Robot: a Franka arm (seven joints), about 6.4 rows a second.
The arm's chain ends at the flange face. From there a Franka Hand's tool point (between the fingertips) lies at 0.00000 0.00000 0.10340 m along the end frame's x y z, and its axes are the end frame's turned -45 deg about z.
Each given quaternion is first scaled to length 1.
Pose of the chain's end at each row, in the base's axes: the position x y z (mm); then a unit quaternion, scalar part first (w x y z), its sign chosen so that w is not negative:
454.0, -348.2, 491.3, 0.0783, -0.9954, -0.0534, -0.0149
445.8, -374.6, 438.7, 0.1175, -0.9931, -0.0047, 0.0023
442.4, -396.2, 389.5, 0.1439, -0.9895, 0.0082, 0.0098
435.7, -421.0, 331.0, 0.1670, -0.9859, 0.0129, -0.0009
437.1, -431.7, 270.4, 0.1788, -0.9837, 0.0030, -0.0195
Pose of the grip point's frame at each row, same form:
456.2, -331.9, 389.2, 0.0666, -0.8992, -0.4303, -0.0437
445.2, -350.5, 338.2, 0.1094, -0.9157, -0.3844, -0.0428
440.6, -366.7, 290.4, 0.1367, -0.9173, -0.3711, -0.0460
436.3, -387.0, 233.4, 0.1539, -0.9158, -0.3654, -0.0647
441.2, -395.3, 173.7, 0.1577, -0.9100, -0.3737, -0.0864

